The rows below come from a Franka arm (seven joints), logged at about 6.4 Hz.
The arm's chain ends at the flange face. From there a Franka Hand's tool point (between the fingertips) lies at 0.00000 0.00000 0.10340 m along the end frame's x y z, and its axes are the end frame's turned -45 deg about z.
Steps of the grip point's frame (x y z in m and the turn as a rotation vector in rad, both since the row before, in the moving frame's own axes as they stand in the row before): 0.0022, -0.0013, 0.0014, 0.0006, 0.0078, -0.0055; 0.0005, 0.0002, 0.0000, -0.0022, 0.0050, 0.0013; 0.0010, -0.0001, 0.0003, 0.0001, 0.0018, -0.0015; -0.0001, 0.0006, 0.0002, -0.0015, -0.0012, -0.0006; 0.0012, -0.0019, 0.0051, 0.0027, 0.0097, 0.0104; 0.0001, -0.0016, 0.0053, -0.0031, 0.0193, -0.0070
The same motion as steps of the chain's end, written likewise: 0.0001, -0.0019, 0.0014, 0.0059, 0.0051, -0.0055; 0.0000, 0.0000, 0.0000, 0.0020, 0.0051, 0.0013; 0.0005, -0.0006, 0.0003, 0.0013, 0.0012, -0.0015; 0.0003, 0.0003, 0.0002, -0.0019, 0.0002, -0.0006; -0.0010, -0.0013, 0.0051, 0.0088, 0.0049, 0.0104; -0.0027, 0.0000, 0.0053, 0.0115, 0.0158, -0.0070
